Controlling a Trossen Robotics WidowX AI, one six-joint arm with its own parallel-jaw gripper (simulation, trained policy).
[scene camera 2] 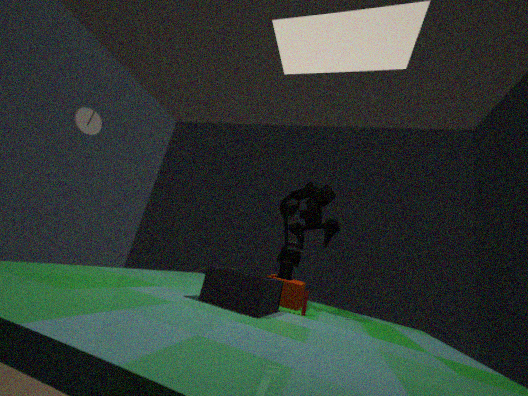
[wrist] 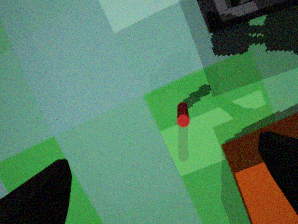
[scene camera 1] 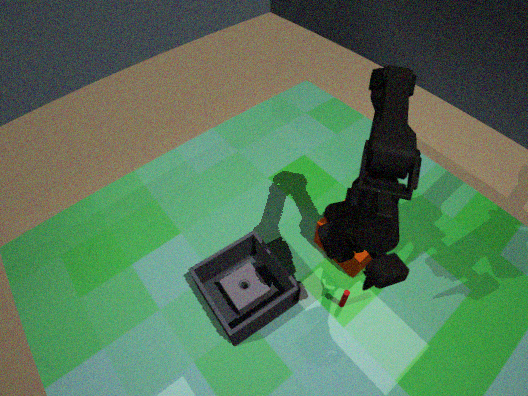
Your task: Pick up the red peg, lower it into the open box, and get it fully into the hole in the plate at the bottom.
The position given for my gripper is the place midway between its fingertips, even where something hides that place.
Observation:
I see my gripper (scene camera 1: 352, 270), a dark grey box (scene camera 2: 250, 294) and a grey plate (scene camera 1: 246, 289).
My gripper is seen too in scene camera 2 (scene camera 2: 312, 248) and in the wrist view (wrist: 167, 155). Scene camera 2 does not show the grey plate, which is hidden by the dark grey box. The wrist view misses the grey plate: it is out of frame.

